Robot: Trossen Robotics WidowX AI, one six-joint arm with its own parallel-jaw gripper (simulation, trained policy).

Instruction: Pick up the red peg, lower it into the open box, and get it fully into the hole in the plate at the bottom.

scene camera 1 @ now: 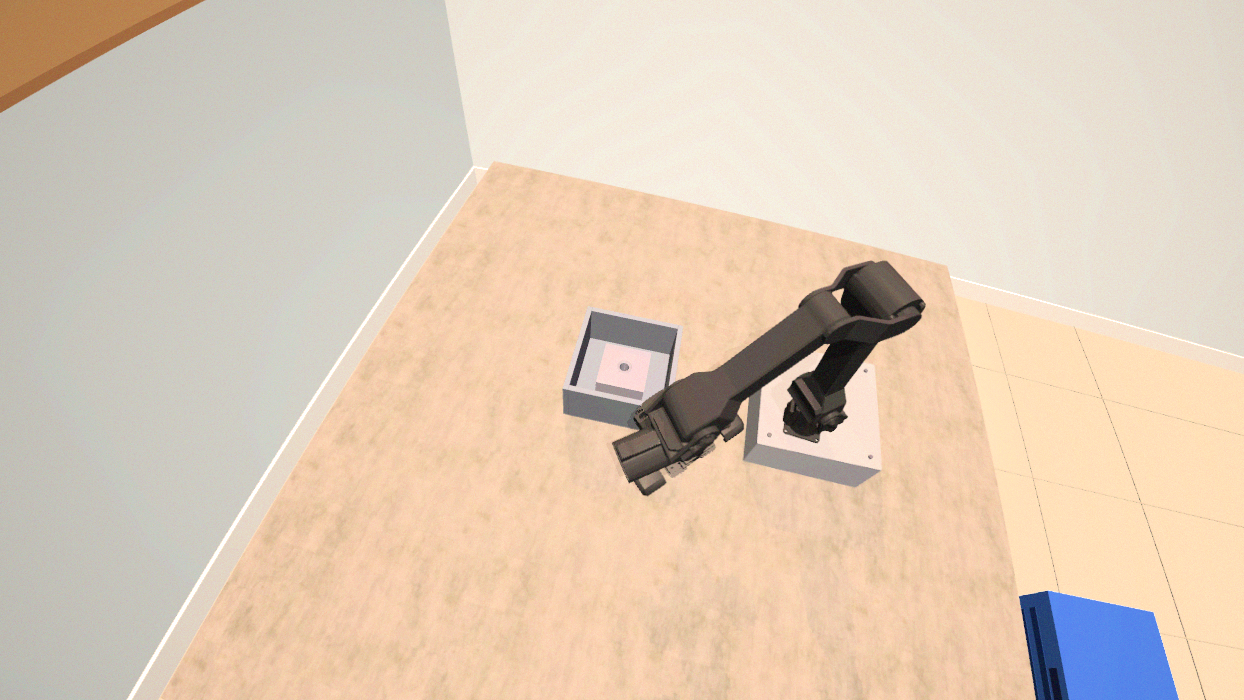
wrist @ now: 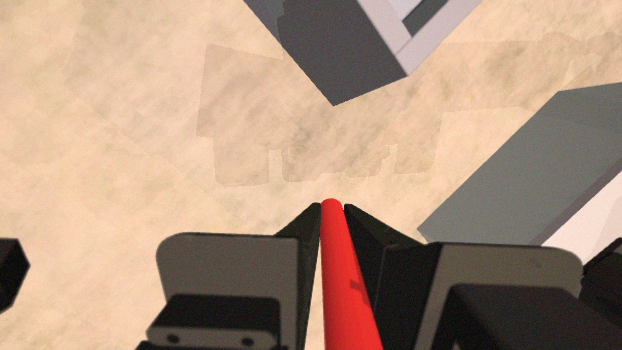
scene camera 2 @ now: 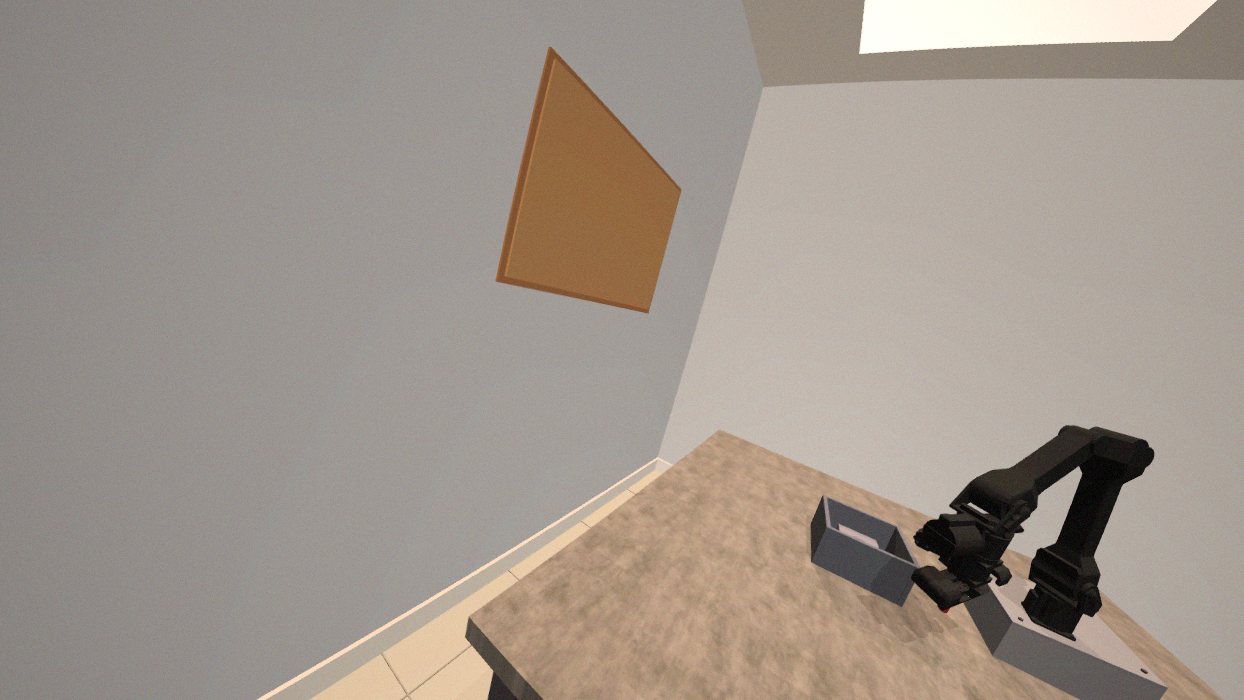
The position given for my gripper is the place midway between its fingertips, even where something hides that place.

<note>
I see my gripper (scene camera 2: 943, 607), a grey box (scene camera 1: 663, 340) and a pale plate (scene camera 1: 623, 371).
The grey box is seen too in the wrist view (wrist: 345, 56) and in scene camera 2 (scene camera 2: 886, 571). My gripper is seen too in scene camera 1 (scene camera 1: 680, 454) and in the wrist view (wrist: 331, 210). The wrist view does not show the pale plate: it is out of frame.
</note>
